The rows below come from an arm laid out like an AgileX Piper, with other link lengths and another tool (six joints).
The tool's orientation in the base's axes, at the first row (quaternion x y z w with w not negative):
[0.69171 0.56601 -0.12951 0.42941]
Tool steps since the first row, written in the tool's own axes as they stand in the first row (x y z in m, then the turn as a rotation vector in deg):
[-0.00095 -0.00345 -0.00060 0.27 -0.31 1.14]
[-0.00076 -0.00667 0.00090 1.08 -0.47 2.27]
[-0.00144 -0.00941 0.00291 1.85 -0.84 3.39]
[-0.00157 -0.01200 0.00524 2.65 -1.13 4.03]
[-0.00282 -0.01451 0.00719 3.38 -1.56 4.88]
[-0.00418 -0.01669 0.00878 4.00 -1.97 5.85]
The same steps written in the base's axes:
[-0.00358 -0.00023 -0.00055 0.16 -0.67 -1.00]
[-0.00594 -0.00124 -0.00302 0.63 -0.96 -2.29]
[-0.00799 -0.00321 -0.00499 0.89 -1.28 -3.63]
[-0.00963 -0.00505 -0.00746 1.09 -1.22 -4.68]
[-0.01169 -0.00736 -0.00891 1.20 -1.36 -5.86]
[-0.01359 -0.00947 -0.00993 1.34 -1.66 -7.04]

